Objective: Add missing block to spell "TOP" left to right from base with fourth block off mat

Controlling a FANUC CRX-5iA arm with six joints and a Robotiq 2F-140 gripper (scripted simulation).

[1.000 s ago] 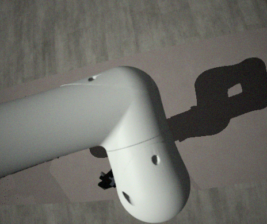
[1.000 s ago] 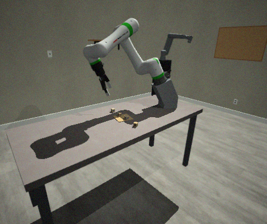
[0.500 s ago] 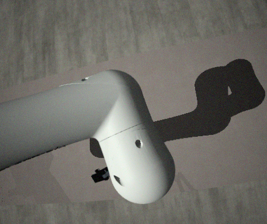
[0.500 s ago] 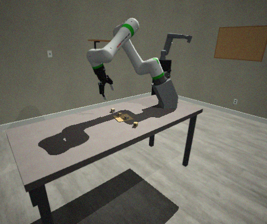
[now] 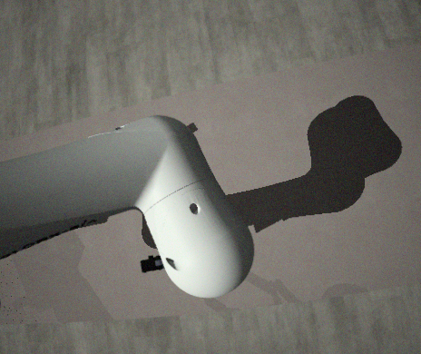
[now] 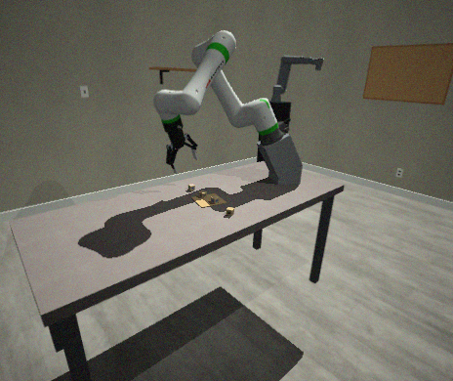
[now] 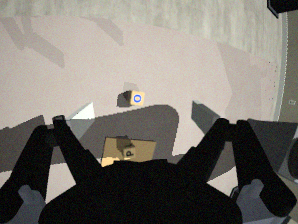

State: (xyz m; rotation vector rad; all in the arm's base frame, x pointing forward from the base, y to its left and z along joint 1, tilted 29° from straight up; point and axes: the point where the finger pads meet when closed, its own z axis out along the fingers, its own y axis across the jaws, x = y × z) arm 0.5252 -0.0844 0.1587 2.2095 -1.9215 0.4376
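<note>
My hand is 140 mm above the O block and 40 mm past it. Also, from my hand: P block 140 mm below, 130 mm to the left, 30 mm behind; mat 180 mm to the left, 150 mm below, 30 mm behind.
</note>
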